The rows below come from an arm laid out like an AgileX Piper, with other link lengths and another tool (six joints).
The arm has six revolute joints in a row. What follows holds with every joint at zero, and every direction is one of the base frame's.
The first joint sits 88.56 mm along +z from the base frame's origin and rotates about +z.
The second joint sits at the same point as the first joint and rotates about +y.
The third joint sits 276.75 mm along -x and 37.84 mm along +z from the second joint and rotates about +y.
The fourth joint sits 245.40 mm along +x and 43.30 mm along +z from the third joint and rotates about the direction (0.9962, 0, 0.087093).
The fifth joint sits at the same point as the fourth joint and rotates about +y.
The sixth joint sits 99.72 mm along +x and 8.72 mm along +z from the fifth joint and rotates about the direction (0.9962, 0, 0.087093).
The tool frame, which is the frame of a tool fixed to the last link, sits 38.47 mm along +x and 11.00 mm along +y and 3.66 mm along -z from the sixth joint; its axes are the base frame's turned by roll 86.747, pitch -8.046 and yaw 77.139 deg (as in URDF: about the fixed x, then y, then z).
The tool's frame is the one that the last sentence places.
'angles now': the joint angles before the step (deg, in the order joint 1, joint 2, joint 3, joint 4, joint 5, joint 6). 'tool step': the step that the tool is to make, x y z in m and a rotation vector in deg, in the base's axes. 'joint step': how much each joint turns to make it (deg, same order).
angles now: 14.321 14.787 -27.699 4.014 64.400 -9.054
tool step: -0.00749 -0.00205 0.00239 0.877 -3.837 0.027
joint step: 0.000 -4.336 0.301 -0.059 0.104 -0.058
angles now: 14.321 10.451 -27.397 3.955 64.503 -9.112
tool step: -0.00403 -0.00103 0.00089 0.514 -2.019 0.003
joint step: 0.004 -2.326 0.192 -0.004 0.051 0.005
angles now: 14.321 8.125 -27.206 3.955 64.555 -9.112
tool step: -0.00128 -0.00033 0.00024 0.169 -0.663 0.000
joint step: 0.003 -0.756 0.069 -0.003 0.002 0.003
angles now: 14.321 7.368 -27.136 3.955 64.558 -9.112
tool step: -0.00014 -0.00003 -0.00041 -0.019 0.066 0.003
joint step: -0.004 -0.049 0.065 0.003 0.054 -0.004
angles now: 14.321 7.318 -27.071 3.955 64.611 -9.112
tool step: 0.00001 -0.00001 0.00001 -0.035 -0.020 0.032
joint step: 0.004 0.001 -0.001 -0.004 -0.008 -0.046
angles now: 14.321 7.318 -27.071 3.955 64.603 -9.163
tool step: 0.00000 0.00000 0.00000 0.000 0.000 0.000
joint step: 0.000 0.000 0.000 0.000 0.000 0.000
